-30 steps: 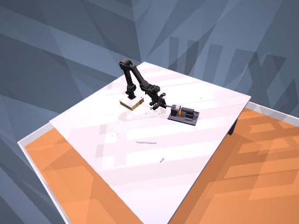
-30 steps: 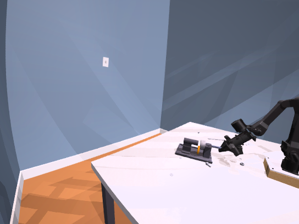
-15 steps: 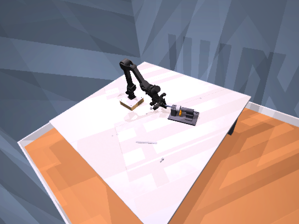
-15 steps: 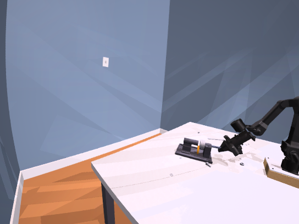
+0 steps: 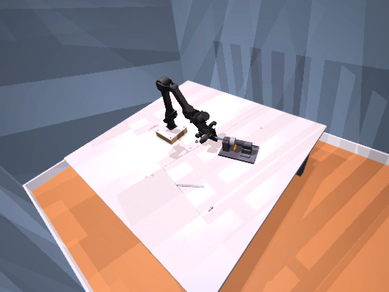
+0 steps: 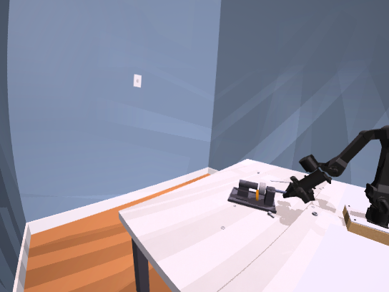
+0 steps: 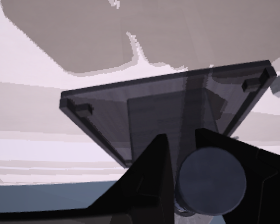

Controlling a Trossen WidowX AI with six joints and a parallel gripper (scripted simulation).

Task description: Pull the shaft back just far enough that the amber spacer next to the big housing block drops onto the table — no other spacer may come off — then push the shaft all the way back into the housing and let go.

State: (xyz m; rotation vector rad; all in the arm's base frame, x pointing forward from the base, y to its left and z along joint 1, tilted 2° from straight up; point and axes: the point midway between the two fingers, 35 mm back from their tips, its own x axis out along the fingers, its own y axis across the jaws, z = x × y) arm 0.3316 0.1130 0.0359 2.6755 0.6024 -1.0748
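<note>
The shaft lies 3 cm ahead of my gripper tip, 2 cm to the left of it and 2 cm above it. The rest, counted from my gripper tip: amber spacer: 11 cm ahead, 5 cm to the left, 2 cm below; then pale spacer: 8 cm ahead, 4 cm to the left, 2 cm above.
</note>
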